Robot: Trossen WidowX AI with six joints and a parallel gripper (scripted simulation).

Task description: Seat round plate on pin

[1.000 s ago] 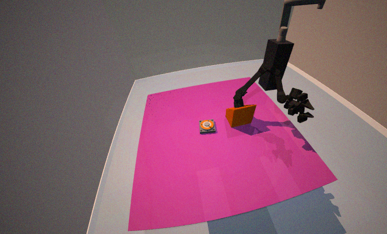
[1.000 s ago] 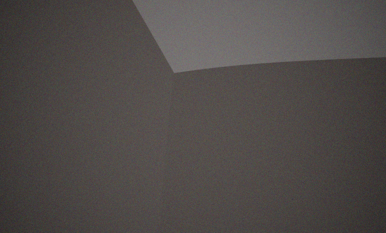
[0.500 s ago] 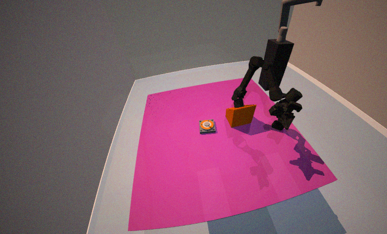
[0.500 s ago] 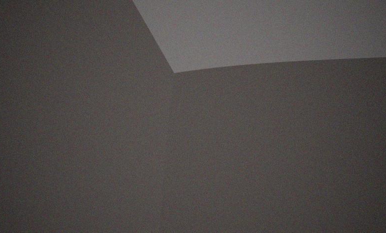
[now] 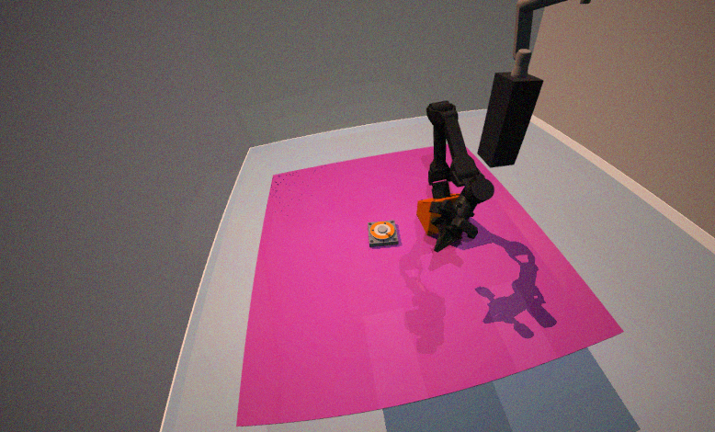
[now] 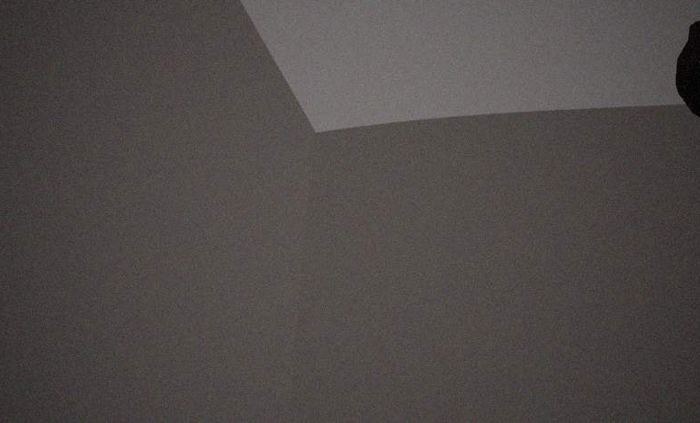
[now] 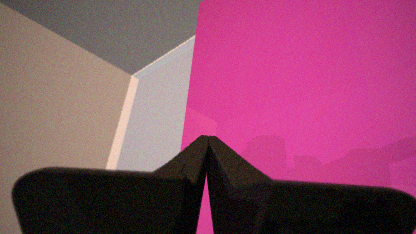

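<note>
The round plate is 290 mm to the right of my gripper tip, 230 mm below it and 90 mm ahead of it.
</note>
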